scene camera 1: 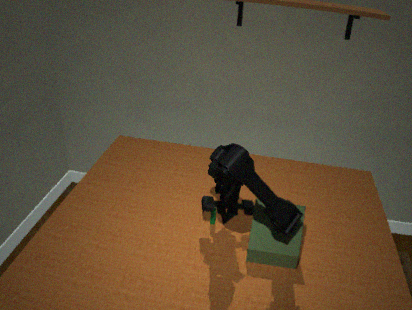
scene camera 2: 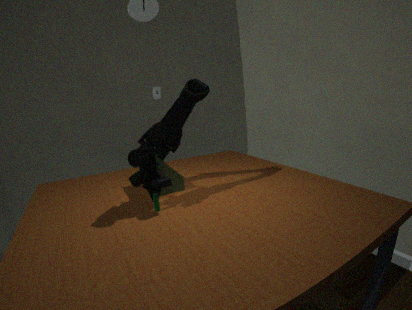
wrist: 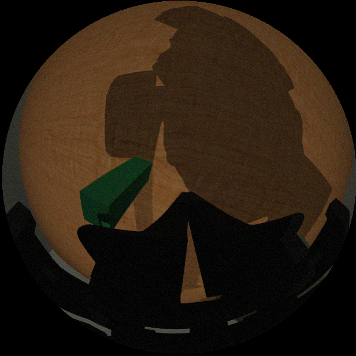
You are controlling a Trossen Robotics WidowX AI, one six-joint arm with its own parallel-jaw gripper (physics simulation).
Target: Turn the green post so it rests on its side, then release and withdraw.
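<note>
The green post (scene camera 1: 213, 216) (scene camera 2: 156, 202) (wrist: 117, 186) stands upright on the wooden table. In the wrist view its upper end is large and near the camera, left of the fingers, and its lower part reaches toward the middle. My gripper (scene camera 1: 225, 220) (wrist: 186, 197) is shut and empty, pointing down low over the table. In scene camera 1 the fingertips are just right of the post. In scene camera 2 the fingers and the post's top overlap, so I cannot tell whether they touch.
A larger dull green block (scene camera 1: 275, 246) (scene camera 2: 175, 182) sits on the table (scene camera 1: 125, 215) (scene camera 2: 240, 240), right of the post in scene camera 1, with the arm passing above it. The arm's shadow falls across the table. A wall shelf (scene camera 1: 320, 6) is high at the back.
</note>
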